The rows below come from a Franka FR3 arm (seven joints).
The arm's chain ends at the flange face. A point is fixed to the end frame.
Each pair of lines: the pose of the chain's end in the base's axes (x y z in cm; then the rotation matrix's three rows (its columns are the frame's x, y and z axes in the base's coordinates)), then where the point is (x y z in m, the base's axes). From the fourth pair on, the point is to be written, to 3 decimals.
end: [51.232 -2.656 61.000], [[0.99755 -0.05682 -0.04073], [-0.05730 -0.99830 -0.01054], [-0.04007 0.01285 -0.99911]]
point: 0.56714 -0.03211 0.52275
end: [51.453 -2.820 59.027], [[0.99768 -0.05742 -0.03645], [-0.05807 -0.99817 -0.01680], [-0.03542 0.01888 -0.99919]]
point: 0.56972 -0.03432 0.50329
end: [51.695 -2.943 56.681], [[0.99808 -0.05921 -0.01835], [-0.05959 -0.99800 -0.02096], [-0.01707 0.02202 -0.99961]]
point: 0.57370 -0.03600 0.48087
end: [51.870 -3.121 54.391], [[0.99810 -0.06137 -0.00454], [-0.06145 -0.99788 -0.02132], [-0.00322 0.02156 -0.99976]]
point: 0.577 -0.038 0.459
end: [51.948 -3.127 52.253], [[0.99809 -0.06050 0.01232], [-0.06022 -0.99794 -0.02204], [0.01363 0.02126 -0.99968]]
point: 0.579 -0.038 0.438
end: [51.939 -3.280 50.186], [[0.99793 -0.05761 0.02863], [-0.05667 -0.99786 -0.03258], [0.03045 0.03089 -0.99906]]
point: 0.580 -0.040 0.419
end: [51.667 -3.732 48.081], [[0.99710 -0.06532 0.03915], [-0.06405 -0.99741 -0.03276], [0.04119 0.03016 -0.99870]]
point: 0.578 -0.045 0.398
